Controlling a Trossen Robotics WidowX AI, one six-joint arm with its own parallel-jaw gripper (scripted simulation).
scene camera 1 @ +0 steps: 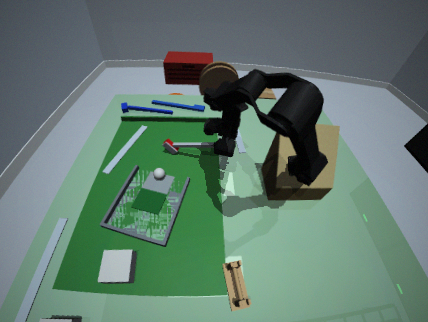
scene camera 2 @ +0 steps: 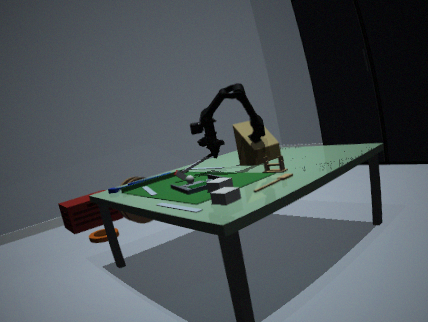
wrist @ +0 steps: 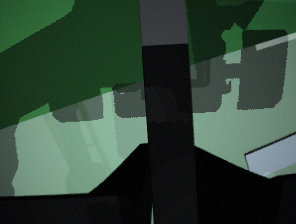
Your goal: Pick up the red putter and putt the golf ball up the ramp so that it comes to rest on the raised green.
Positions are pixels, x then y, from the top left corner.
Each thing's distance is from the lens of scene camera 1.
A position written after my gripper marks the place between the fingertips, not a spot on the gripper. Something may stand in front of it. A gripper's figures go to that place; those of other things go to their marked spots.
my gripper (scene camera 1: 226,151): 0.68 m
wooden rack (scene camera 1: 235,283): 0.54 m
